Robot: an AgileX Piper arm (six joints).
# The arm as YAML. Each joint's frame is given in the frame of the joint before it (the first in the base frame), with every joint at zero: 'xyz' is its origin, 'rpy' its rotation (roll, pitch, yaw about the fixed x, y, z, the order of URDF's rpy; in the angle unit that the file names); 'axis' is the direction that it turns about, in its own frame. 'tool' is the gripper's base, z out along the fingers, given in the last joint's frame.
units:
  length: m
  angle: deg
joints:
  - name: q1
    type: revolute
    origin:
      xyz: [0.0, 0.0, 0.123]
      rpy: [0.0, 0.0, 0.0]
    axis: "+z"
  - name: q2
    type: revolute
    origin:
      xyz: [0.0, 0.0, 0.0]
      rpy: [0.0, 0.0, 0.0]
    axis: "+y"
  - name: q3
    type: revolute
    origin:
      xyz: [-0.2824, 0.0, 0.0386]
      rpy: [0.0, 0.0, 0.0]
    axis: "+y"
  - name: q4
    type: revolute
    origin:
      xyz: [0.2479, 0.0, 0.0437]
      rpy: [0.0, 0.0, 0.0]
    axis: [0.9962, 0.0, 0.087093]
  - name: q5
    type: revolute
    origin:
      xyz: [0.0, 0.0, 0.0]
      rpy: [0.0, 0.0, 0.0]
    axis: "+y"
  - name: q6
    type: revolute
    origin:
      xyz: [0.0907, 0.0, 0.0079]
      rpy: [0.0, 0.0, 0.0]
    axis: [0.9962, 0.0, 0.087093]
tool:
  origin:
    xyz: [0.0, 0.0, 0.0]
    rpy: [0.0, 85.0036, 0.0]
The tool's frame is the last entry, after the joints.
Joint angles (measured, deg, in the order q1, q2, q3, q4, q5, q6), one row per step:
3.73, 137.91, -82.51, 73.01, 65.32, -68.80
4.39, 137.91, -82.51, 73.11, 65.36, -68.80
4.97, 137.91, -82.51, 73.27, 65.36, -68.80
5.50, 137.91, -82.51, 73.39, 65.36, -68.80
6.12, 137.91, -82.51, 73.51, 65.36, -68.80
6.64, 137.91, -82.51, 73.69, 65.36, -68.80
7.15, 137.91, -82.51, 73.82, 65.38, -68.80
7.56, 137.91, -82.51, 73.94, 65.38, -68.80
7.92, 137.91, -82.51, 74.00, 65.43, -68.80
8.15, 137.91, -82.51, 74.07, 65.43, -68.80
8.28, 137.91, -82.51, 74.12, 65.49, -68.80
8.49, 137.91, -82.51, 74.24, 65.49, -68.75
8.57, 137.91, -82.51, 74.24, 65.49, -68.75
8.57, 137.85, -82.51, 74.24, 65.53, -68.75
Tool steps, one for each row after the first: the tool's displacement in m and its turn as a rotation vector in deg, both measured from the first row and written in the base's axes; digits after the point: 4 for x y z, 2 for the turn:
-0.0012, 0.0048, 0.0001, 0.09, 0.02, 0.61
-0.0022, 0.0090, 0.0003, 0.19, 0.03, 1.06
-0.0031, 0.0129, 0.0004, 0.27, 0.03, 1.50
-0.0043, 0.0174, 0.0005, 0.35, 0.04, 2.03
-0.0053, 0.0211, 0.0006, 0.46, 0.05, 2.41
-0.0063, 0.0248, 0.0008, 0.56, 0.07, 2.83
-0.0071, 0.0278, 0.0009, 0.63, 0.08, 3.15
-0.0080, 0.0304, 0.0010, 0.71, 0.10, 3.49
-0.0085, 0.0321, 0.0010, 0.75, 0.11, 3.67
-0.0088, 0.0330, 0.0011, 0.82, 0.14, 3.80
-0.0092, 0.0346, 0.0013, 0.90, 0.19, 3.89
-0.0094, 0.0351, 0.0013, 0.90, 0.19, 3.97
-0.0094, 0.0352, 0.0017, 0.93, 0.14, 4.00

